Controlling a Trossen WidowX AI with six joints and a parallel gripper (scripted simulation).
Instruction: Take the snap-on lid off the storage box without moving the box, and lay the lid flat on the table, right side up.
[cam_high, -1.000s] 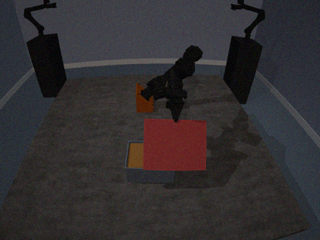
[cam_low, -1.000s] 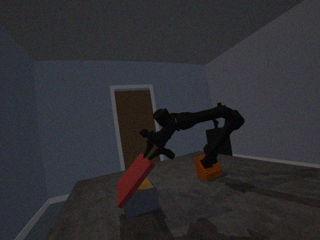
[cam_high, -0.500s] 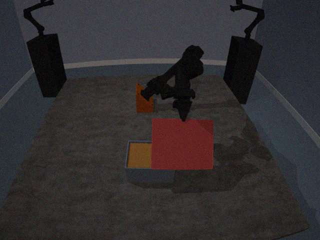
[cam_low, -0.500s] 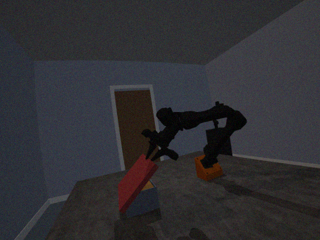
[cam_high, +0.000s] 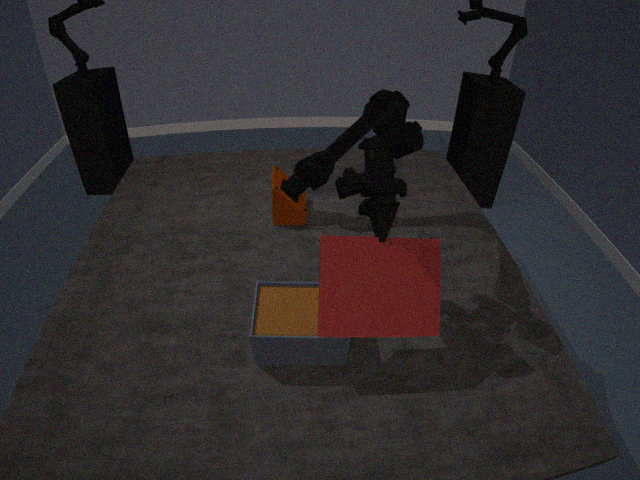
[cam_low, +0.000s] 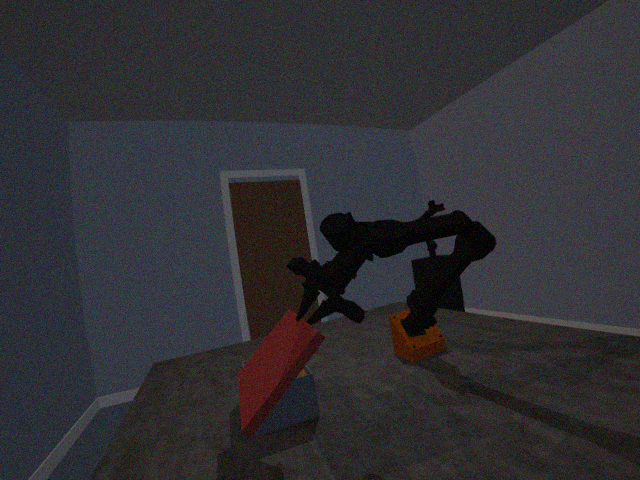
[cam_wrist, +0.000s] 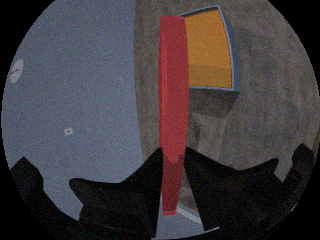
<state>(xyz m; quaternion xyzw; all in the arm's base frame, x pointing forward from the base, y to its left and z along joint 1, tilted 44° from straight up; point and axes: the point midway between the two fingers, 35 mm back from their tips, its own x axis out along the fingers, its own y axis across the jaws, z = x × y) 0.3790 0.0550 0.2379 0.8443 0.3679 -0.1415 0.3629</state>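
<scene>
My gripper tip is now 70 mm short of the red lid and 50 mm above it. Also, from my gripper tip: blue-grey storage box (180 mm below, 150 mm to the right, 60 mm ahead).
</scene>
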